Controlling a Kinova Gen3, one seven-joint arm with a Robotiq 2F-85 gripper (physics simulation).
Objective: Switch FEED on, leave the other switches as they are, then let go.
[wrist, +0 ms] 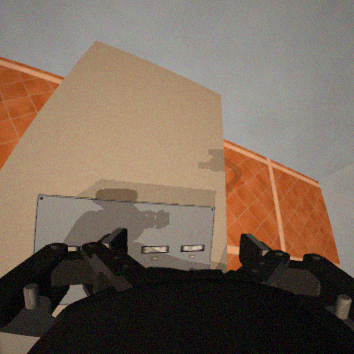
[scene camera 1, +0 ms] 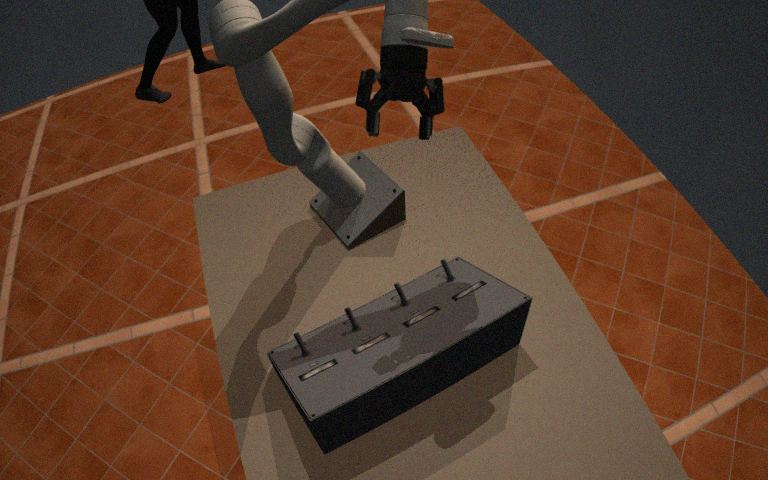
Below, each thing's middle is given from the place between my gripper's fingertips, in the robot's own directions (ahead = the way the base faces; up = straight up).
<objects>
Right now my hand is 46 cm above the grey switch box (scene camera 1: 351, 380), 6 cm to the left of it and 6 cm short of it.
</objects>
